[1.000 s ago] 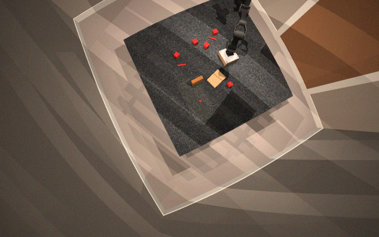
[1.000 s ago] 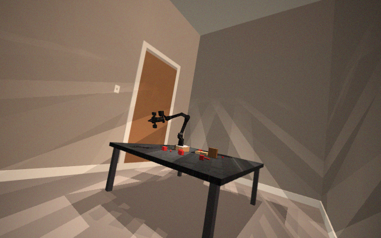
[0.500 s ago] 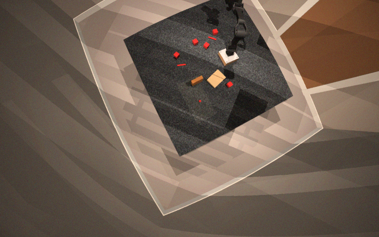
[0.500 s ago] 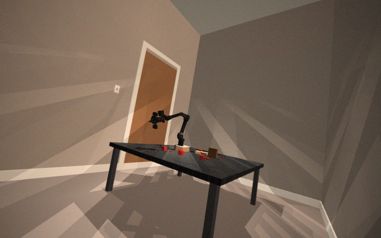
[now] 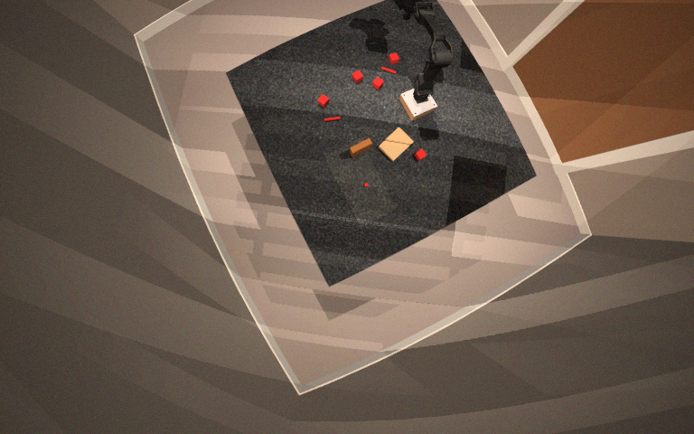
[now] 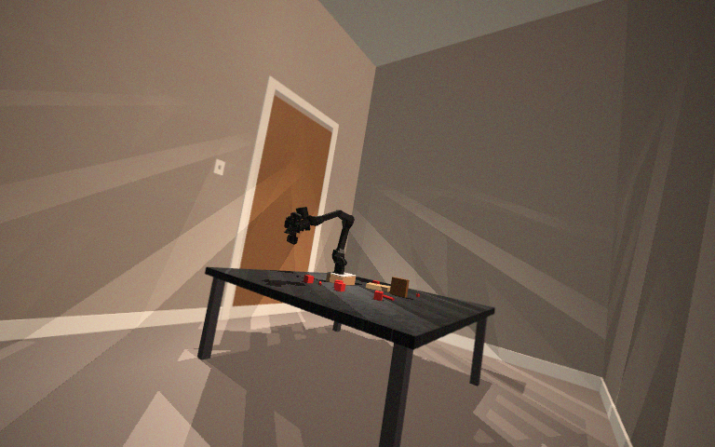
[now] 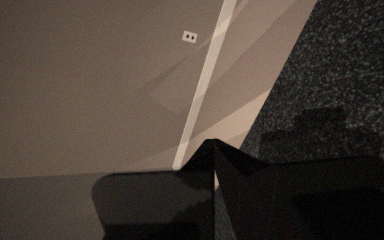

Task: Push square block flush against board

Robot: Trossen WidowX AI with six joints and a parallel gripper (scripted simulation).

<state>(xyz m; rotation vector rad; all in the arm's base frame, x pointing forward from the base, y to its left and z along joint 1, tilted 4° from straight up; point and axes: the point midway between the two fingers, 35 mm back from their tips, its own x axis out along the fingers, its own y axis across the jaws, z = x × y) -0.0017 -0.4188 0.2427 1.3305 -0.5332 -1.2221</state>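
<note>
Right now my gripper tip is 63 cm to the right of the orange-brown square block, 36 cm short of it and 21 cm above it. Round my gripper tip: red dot 80 cm to the left, 39 cm ahead, 26 cm below; then light tan board 65 cm to the left, 25 cm below, 18 cm ahead.
</note>
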